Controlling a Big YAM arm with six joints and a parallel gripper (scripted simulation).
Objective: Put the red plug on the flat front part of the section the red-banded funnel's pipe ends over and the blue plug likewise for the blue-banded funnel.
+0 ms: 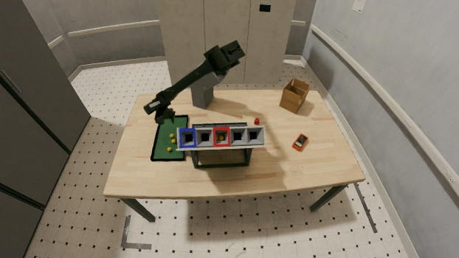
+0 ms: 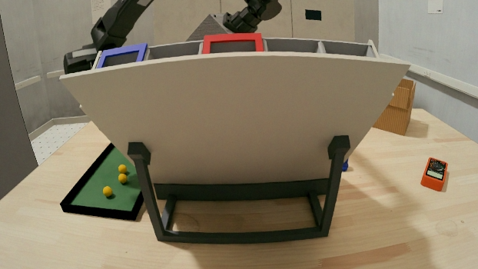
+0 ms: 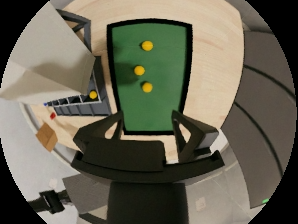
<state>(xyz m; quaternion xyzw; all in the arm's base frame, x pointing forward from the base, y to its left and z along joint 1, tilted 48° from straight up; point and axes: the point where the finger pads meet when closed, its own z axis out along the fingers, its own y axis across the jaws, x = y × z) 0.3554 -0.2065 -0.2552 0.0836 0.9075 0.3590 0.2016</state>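
Now: hand 13 cm above the green tray and 1 cm to the left of it. Round my hand: stand leg: 23 cm ahead, 17 cm to the left, 5 cm below; pale cover: 32 cm to the left, 12 cm ahead, 7 cm above; blue plug: 59 cm to the left, 12 cm below.
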